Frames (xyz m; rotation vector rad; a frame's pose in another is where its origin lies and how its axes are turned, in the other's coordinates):
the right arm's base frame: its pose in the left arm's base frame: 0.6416 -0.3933 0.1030 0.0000 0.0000 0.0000
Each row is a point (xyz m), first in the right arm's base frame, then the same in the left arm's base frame.
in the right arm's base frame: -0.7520 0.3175 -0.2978
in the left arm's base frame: -0.1104 -0.0758 -0.1948
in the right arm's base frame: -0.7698 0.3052 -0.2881
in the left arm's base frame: -0.1282 -0.0881 -0.1851
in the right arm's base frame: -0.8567 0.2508 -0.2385
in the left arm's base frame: -0.2151 -0.1425 -0.1355
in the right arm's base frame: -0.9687 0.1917 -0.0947
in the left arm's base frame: -0.3271 -0.2016 0.0083
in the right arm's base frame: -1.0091 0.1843 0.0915
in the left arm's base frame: -0.3675 -0.2090 0.1945
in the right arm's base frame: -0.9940 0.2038 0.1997
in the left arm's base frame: -0.3524 -0.1895 0.3027
